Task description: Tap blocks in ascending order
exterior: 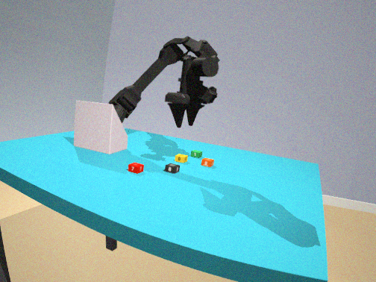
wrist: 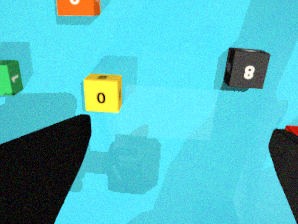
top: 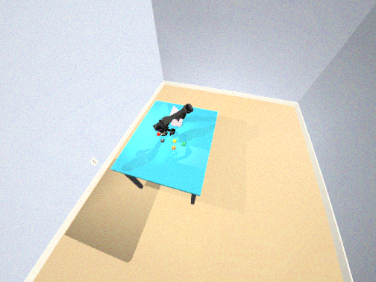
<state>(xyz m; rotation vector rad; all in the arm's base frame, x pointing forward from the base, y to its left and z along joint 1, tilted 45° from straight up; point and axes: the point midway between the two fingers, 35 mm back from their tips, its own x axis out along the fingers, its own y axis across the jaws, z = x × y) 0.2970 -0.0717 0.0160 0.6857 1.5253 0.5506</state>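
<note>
My gripper tip is 12 cm above the yellow block, 7 cm to the right of it and 2 cm past it. Also, from my gripper tip: red block (14 cm to the right, 12 cm below, 9 cm behind); then dark grey block (12 cm below, 7 cm to the right); then orange block (12 cm below, 8 cm to the left, 7 cm ahead).
</note>
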